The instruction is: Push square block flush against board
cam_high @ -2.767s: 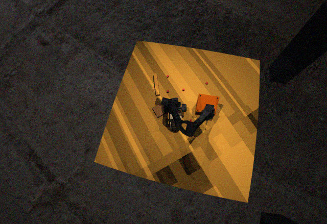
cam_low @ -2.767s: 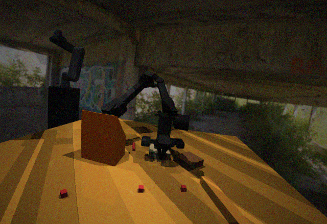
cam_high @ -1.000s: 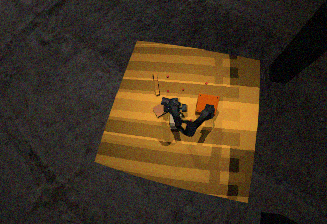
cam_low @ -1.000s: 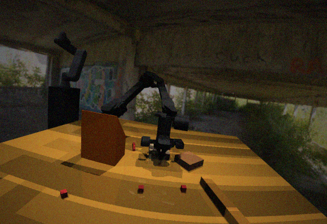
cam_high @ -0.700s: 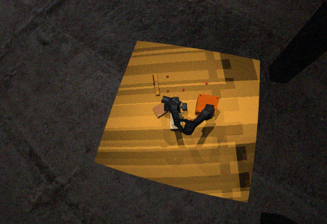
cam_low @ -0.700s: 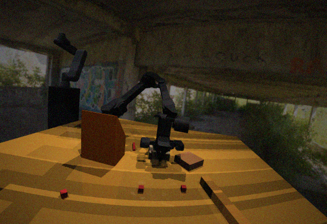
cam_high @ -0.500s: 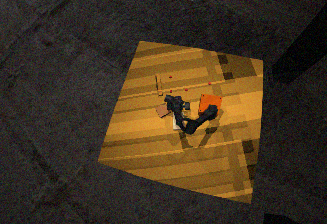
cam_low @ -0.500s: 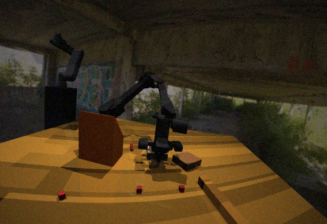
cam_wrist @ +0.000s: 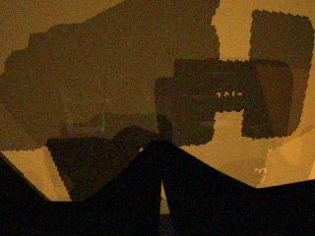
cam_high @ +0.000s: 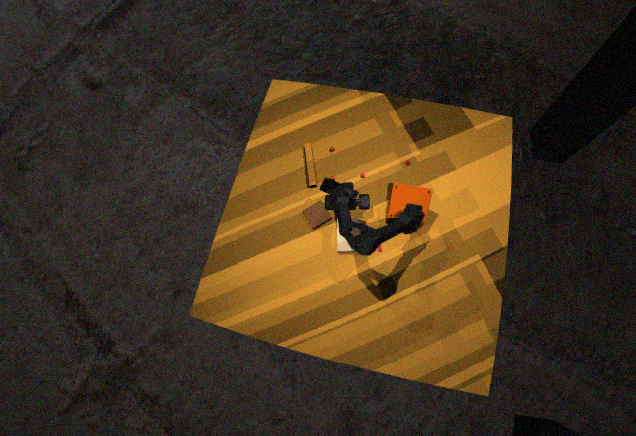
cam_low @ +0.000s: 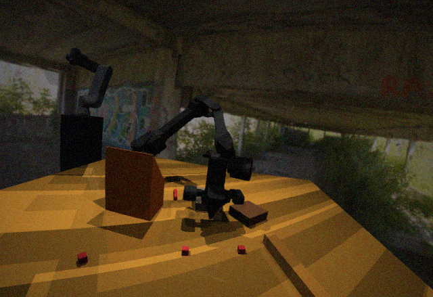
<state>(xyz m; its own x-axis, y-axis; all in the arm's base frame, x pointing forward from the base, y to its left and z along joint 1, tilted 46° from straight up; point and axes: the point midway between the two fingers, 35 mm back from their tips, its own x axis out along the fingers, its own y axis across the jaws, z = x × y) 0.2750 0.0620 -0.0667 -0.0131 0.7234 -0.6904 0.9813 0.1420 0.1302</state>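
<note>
Now: the red peg 160 mm behind my gripper tip and 130 mm to the left of it. The rest, counted from my gripper tip: flat brown square block (130 mm ahead, 60 mm to the left, 10 mm above).
</note>
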